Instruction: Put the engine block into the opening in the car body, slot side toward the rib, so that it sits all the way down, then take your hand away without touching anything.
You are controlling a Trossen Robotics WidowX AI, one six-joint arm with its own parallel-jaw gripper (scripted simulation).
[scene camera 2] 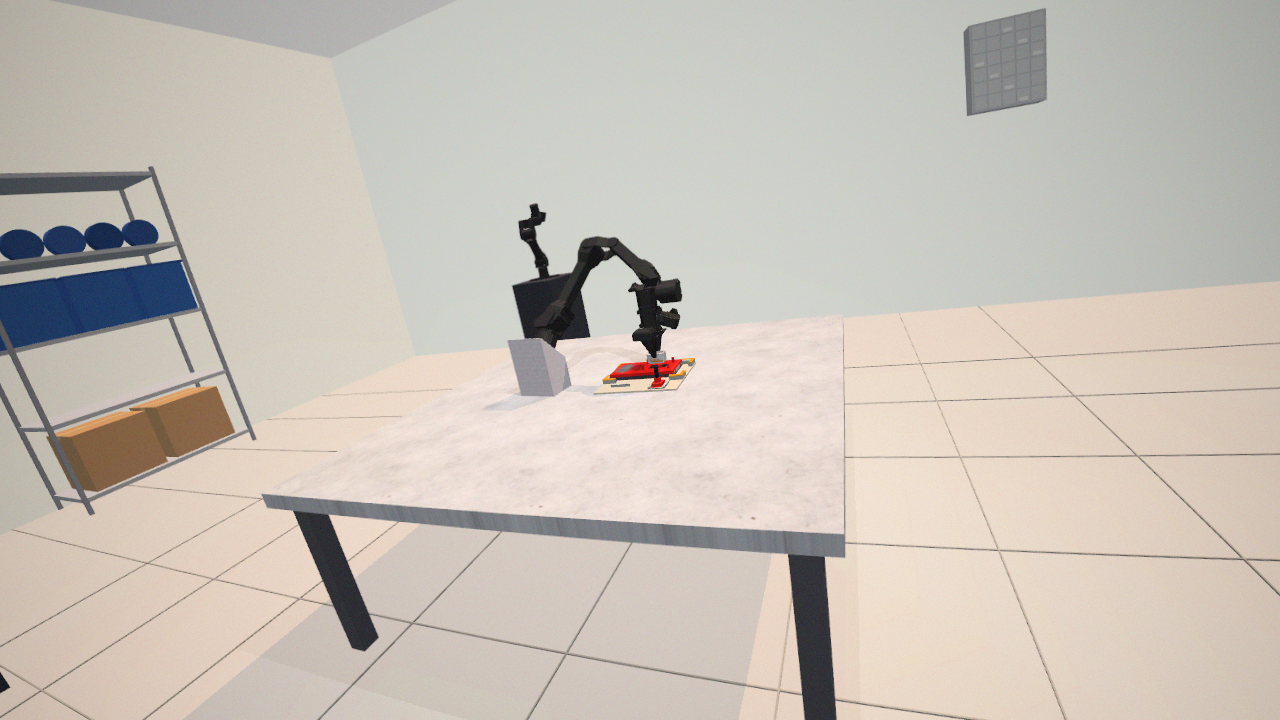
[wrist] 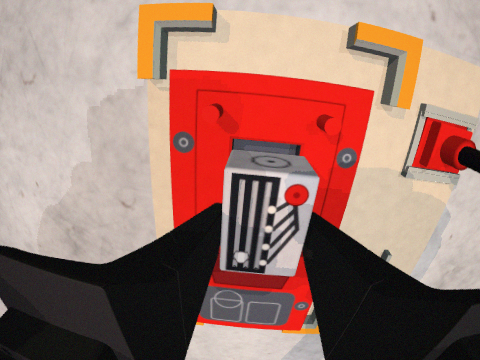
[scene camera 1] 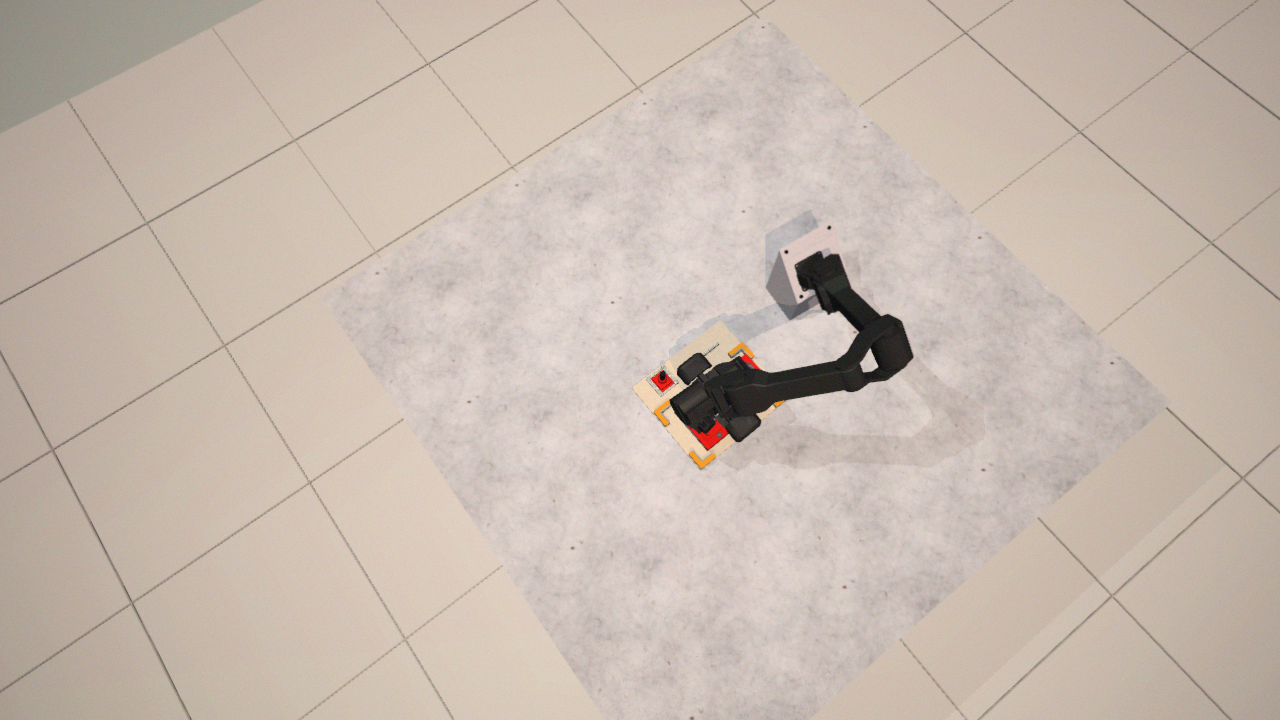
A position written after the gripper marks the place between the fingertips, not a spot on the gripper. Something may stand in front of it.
Observation:
The gripper [scene camera 1: 714, 407] holds an engine block [wrist: 268, 197]. Further things: a car body [scene camera 2: 642, 370].
The car body shows as well in the wrist view [wrist: 211, 113]. The gripper is seen too in scene camera 2 [scene camera 2: 656, 355] and in the wrist view [wrist: 263, 216].

